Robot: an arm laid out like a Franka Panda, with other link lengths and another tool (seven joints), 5 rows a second.
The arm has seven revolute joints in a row. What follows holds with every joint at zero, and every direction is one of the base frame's. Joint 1 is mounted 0.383 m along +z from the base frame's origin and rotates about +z. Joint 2 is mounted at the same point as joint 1 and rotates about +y. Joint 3 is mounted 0.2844 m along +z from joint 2 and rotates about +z. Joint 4 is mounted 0.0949 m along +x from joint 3 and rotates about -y. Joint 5 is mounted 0.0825 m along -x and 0.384 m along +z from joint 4 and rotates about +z. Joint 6 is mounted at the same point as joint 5 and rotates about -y. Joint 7 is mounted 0.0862 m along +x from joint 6 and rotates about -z. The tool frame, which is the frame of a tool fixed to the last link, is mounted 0.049 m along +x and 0.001 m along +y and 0.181 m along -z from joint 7; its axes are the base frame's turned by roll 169.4, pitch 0 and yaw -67.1 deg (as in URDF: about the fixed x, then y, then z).
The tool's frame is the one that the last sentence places.
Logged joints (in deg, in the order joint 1, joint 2, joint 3, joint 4, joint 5, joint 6, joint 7), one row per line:
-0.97 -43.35 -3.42 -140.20 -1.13 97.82 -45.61
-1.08 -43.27 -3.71 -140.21 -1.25 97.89 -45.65
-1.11 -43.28 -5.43 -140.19 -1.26 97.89 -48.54
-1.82 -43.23 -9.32 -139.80 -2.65 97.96 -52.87
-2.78 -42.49 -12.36 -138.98 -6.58 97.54 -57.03
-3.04 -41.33 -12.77 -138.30 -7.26 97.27 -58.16
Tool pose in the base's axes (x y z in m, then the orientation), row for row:
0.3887 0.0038 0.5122 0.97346 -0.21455 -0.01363 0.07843
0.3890 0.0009 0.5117 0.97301 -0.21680 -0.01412 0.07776
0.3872 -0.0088 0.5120 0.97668 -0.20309 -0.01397 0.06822
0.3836 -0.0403 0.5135 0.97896 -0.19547 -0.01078 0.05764
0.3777 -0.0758 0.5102 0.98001 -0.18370 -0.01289 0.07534
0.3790 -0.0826 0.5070 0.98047 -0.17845 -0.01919 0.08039
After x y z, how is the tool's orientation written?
As a quaternion, x y z w.
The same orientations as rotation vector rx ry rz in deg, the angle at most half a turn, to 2 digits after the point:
166.98 -36.80 -2.34
166.97 -37.20 -2.42
168.55 -35.05 -2.41
170.03 -33.95 -1.87
168.41 -31.57 -2.22
167.99 -30.57 -3.29

